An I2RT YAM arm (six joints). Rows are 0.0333 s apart.
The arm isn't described. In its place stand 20 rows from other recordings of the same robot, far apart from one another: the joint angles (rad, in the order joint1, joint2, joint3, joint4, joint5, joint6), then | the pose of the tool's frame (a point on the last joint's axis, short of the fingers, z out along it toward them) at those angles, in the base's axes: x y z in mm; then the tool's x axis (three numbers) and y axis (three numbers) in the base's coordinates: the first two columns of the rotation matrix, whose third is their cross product.
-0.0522, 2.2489, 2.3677, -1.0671, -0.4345, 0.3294 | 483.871 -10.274 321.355 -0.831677 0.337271 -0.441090 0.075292 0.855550 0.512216
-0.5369, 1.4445, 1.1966, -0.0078, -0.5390, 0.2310 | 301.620 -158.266 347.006 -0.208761 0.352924 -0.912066 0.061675 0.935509 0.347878
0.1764, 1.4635, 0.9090, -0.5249, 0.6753, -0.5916 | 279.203 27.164 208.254 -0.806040 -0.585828 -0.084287 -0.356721 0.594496 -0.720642
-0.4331, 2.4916, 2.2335, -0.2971, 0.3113, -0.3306 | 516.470 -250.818 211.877 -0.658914 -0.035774 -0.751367 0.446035 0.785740 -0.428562
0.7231, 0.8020, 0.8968, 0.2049, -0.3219, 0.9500 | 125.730 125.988 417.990 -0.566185 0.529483 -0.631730 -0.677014 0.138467 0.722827
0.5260, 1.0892, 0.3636, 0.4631, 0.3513, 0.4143 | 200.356 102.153 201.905 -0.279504 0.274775 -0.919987 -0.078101 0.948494 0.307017
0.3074, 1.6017, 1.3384, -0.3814, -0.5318, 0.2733 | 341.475 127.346 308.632 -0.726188 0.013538 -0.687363 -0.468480 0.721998 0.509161
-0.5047, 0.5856, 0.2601, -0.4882, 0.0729, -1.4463 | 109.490 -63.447 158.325 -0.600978 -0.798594 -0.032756 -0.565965 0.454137 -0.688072
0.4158, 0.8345, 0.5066, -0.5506, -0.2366, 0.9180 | 146.020 73.597 203.411 -0.848393 0.469584 -0.244378 0.237755 0.750467 0.616662
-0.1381, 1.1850, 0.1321, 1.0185, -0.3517, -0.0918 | 201.204 -15.582 171.235 -0.014508 -0.084871 -0.996286 -0.214009 0.973565 -0.079819
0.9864, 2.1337, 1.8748, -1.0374, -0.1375, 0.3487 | 240.163 371.920 226.871 -0.788370 -0.578370 -0.209670 -0.614272 0.758782 0.216611
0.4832, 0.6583, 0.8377, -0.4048, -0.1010, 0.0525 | 129.545 72.024 353.309 -0.226460 -0.059862 -0.972179 -0.538132 0.839637 0.073652
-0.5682, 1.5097, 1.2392, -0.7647, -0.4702, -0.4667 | 269.942 -153.203 278.430 -0.775479 0.019201 -0.631082 -0.071768 0.990378 0.118323
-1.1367, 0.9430, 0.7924, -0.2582, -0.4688, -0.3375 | 104.266 -186.668 307.686 -0.368023 0.091502 -0.925304 0.543813 0.828378 -0.134375
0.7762, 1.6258, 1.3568, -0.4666, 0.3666, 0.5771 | 270.220 247.412 297.874 -0.654651 0.071066 -0.752583 -0.127922 0.970798 0.202947
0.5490, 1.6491, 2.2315, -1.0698, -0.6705, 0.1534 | 246.321 176.614 513.838 -0.528852 -0.183171 -0.828712 -0.805858 0.414732 0.422599
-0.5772, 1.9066, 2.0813, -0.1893, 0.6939, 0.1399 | 355.617 -258.737 462.946 0.121106 0.049062 -0.991426 0.947741 0.291272 0.130183
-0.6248, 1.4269, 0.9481, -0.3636, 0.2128, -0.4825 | 238.648 -181.378 233.963 -0.854358 0.056980 -0.516551 0.326642 0.831967 -0.448482
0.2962, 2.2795, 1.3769, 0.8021, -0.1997, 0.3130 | 475.263 152.424 147.871 -0.237517 0.243051 -0.940485 -0.422246 0.846103 0.325297
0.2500, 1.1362, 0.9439, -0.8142, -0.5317, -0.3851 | 205.578 71.121 276.575 -0.579936 -0.482263 -0.656580 -0.748659 0.633284 0.196115
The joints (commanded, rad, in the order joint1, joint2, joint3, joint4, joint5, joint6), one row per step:
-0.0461, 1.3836, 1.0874, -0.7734, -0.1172, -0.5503
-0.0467, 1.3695, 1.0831, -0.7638, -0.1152, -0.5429
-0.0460, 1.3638, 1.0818, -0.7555, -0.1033, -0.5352
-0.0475, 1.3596, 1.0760, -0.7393, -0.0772, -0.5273
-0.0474, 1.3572, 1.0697, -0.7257, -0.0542, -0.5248
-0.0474, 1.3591, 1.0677, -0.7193, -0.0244, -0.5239
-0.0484, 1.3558, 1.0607, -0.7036, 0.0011, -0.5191
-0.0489, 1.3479, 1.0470, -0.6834, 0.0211, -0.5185
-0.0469, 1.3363, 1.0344, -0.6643, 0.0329, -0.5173
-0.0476, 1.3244, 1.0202, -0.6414, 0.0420, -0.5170
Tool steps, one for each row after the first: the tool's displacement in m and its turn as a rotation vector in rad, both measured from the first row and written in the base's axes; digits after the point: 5 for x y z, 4 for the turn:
-0.00168, -0.00016, 0.00278, 0.0010, -0.0186, -0.0080
-0.00189, -0.00038, 0.00424, -0.0061, -0.0302, -0.0198
-0.00164, -0.00173, 0.00436, -0.0252, -0.0433, -0.0412
-0.00141, -0.00253, 0.00376, -0.0440, -0.0522, -0.0551
-0.00076, -0.00362, 0.00299, -0.0693, -0.0538, -0.0710
-0.00060, -0.00481, 0.00257, -0.0889, -0.0649, -0.0896
-0.00145, -0.00562, 0.00153, -0.1058, -0.0787, -0.1016
-0.00280, -0.00543, 0.00170, -0.1151, -0.0966, -0.1077
-0.00408, -0.00588, 0.00169, -0.1225, -0.1169, -0.1147

